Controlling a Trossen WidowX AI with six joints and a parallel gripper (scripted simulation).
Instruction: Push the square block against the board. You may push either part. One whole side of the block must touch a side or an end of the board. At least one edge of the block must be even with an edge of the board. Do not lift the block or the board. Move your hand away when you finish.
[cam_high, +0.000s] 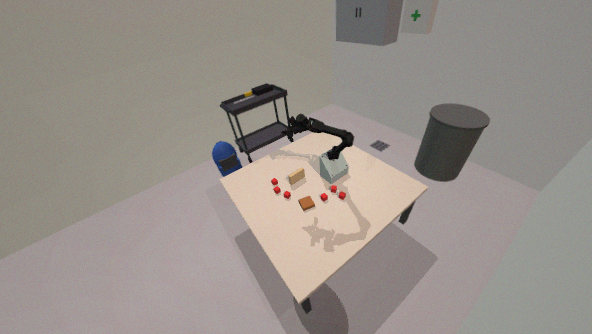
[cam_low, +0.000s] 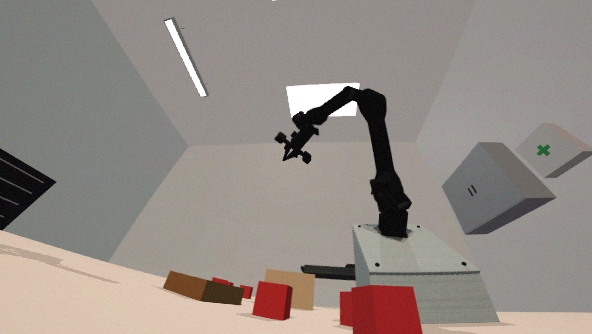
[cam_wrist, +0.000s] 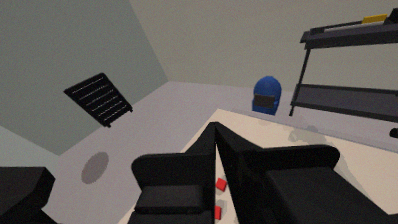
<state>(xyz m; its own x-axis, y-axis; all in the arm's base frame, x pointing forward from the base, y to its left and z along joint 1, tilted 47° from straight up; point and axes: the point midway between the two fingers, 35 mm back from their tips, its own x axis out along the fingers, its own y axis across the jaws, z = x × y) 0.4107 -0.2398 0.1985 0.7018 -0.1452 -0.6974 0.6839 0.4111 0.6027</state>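
Now: gripper tip 500 mm above the board, 90 mm past it and 50 mm to the left of it. From my gripper tip the other things lie so: square block (540 mm below, 230 mm to the left, 20 mm behind).
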